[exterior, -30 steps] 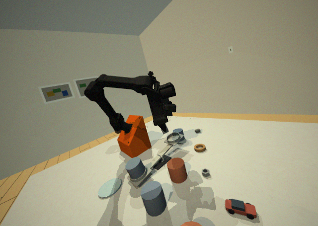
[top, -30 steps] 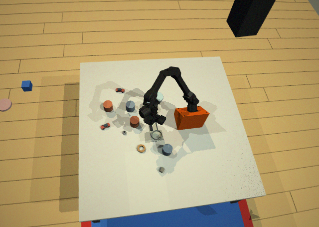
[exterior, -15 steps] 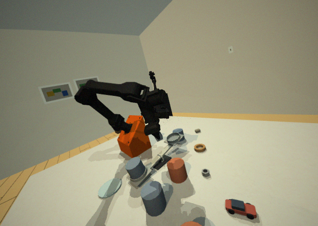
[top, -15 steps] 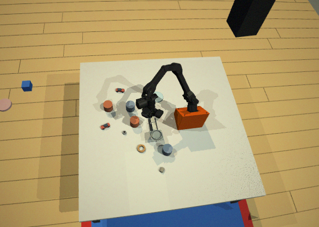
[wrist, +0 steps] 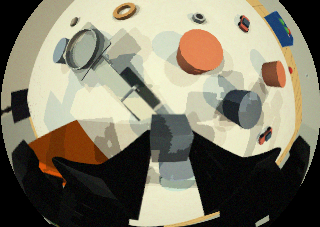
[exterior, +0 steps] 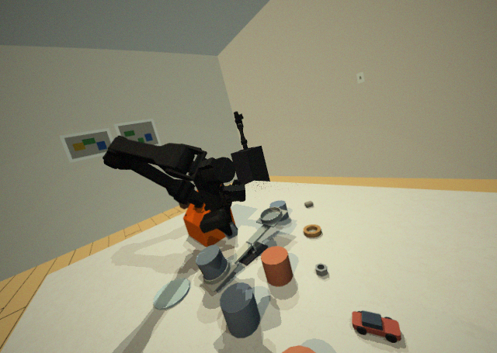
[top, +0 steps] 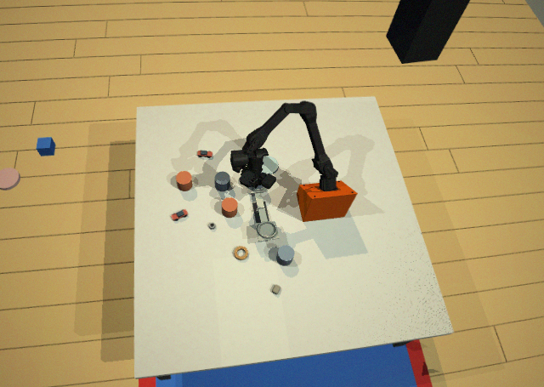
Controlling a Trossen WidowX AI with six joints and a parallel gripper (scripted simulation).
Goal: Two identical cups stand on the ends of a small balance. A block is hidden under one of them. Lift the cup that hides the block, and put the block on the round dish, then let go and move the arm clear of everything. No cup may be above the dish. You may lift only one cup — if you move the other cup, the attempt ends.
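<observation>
Now: gripper tip 170 mm to the left of the pale blue round dish, 130 mm past it and 130 mm above it. Round my gripper tip: balance (90 mm below, 70 mm to the left, 30 mm behind); then grey block (right at my gripper tip); then nut (200 mm ahead, 120 mm below, 90 mm to the left).
</observation>
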